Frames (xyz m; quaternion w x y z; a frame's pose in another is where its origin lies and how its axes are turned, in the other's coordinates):
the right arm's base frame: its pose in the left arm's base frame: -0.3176 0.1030 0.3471 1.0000 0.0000 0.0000 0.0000
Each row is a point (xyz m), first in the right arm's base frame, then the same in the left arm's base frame.
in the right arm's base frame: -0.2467 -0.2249 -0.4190
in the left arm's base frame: -0.5643 -0.1219 -0.0719
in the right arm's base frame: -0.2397 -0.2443 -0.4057
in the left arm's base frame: -0.5573 -0.1413 -0.0586
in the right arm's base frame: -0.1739 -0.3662 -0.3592
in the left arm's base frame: -0.4915 -0.2632 -0.0121
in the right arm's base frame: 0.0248 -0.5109 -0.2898
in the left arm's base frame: -0.2928 -0.4079 0.0573
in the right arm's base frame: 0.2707 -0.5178 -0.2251
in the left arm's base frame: -0.0469 -0.4148 0.1220
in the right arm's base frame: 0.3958 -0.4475 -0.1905
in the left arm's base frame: 0.0782 -0.3445 0.1566
